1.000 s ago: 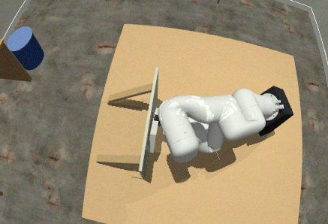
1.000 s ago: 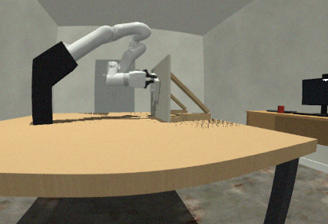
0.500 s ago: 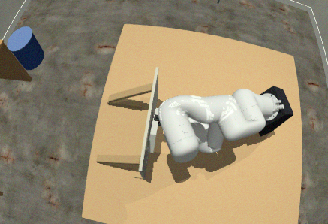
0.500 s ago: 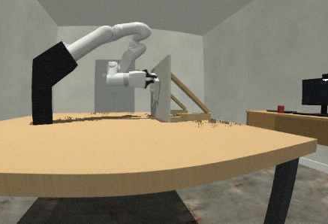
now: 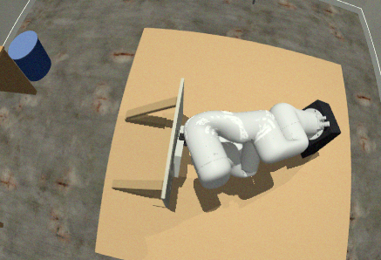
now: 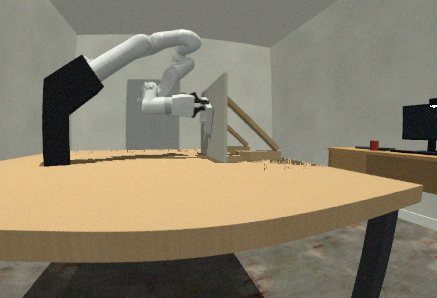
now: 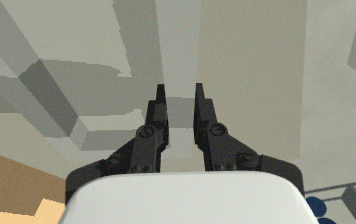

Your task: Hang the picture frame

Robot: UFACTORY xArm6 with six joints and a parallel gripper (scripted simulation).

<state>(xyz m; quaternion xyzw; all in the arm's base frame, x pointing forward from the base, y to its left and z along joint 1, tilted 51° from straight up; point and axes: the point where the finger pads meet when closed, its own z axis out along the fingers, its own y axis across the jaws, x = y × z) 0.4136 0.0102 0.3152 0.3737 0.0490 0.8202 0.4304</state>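
Right now the grey picture frame is 4 cm to the left of my hand, 4 cm below it and 2 cm ahead of it. The rest, counted from my hand: pale wall board (7 cm below, 4 cm ahead, 2 cm to the left).
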